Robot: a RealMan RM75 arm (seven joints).
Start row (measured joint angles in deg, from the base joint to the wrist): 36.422 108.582 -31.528 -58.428 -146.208 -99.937 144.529
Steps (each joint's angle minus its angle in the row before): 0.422 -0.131 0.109 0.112 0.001 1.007 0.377; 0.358 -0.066 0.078 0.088 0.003 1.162 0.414; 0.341 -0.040 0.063 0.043 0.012 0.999 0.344; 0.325 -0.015 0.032 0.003 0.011 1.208 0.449; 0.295 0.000 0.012 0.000 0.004 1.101 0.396; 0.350 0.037 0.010 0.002 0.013 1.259 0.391; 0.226 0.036 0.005 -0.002 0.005 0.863 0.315; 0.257 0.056 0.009 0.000 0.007 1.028 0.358; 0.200 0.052 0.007 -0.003 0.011 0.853 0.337; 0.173 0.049 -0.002 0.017 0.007 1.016 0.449; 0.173 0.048 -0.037 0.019 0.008 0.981 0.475; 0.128 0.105 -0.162 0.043 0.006 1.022 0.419; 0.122 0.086 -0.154 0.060 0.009 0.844 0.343; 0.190 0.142 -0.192 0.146 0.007 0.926 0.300; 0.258 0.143 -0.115 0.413 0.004 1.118 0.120; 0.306 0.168 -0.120 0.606 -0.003 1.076 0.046; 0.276 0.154 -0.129 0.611 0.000 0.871 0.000
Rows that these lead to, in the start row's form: 36.844 108.451 -31.419 -58.316 -146.207 -98.930 144.906; 37.202 108.385 -31.341 -58.228 -146.204 -97.768 145.320; 37.543 108.345 -31.278 -58.185 -146.192 -96.769 145.664; 37.868 108.330 -31.246 -58.182 -146.181 -95.561 146.113; 38.163 108.330 -31.234 -58.182 -146.177 -94.460 146.509; 38.513 108.367 -31.224 -58.180 -146.164 -93.201 146.900; 38.739 108.403 -31.219 -58.182 -146.159 -92.338 147.215; 38.996 108.459 -31.210 -58.182 -146.152 -91.310 147.573; 39.196 108.511 -31.203 -58.185 -146.141 -90.457 147.910; 39.369 108.560 -31.205 -58.168 -146.134 -89.441 148.359; 39.542 108.608 -31.242 -58.149 -146.126 -88.460 148.834; 39.670 108.713 -31.404 -58.106 -146.120 -87.438 149.253; 39.792 108.799 -31.558 -58.046 -146.111 -86.594 149.596; 39.982 108.941 -31.750 -57.900 -146.104 -85.668 149.896; 40.240 109.084 -31.865 -57.487 -146.100 -84.550 150.016; 40.546 109.252 -31.985 -56.881 -146.103 -83.474 150.062; 40.822 109.406 -32.114 -56.270 -146.103 -82.603 150.062
